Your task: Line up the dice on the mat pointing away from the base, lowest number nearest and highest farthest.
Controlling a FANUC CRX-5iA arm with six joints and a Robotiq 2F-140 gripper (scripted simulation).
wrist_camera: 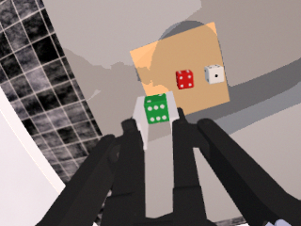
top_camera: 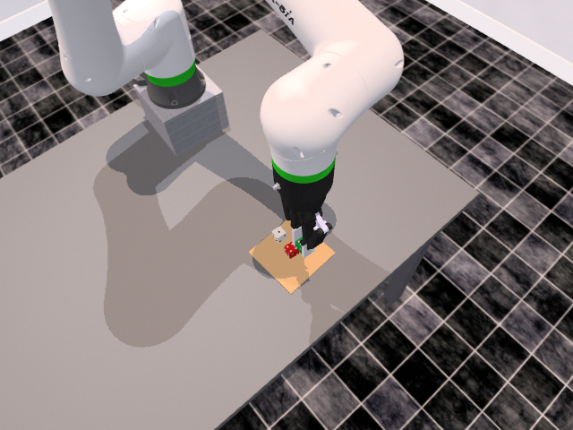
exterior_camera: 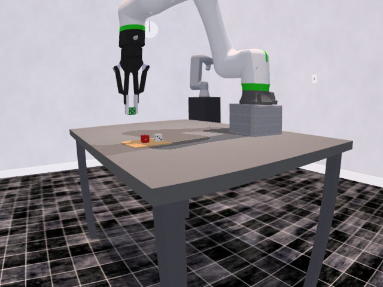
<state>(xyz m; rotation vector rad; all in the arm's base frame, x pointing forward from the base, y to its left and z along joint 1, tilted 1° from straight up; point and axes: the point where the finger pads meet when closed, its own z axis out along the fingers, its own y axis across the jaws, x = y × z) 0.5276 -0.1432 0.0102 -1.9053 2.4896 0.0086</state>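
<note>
Now: the red die 4 cm behind my hand, 1 cm to the left of it and 12 cm below it. Also, from my hand: white die (9 cm behind, 3 cm to the left, 12 cm below); green die (2 cm below); mat (4 cm behind, 1 cm to the left, 14 cm below).
</note>
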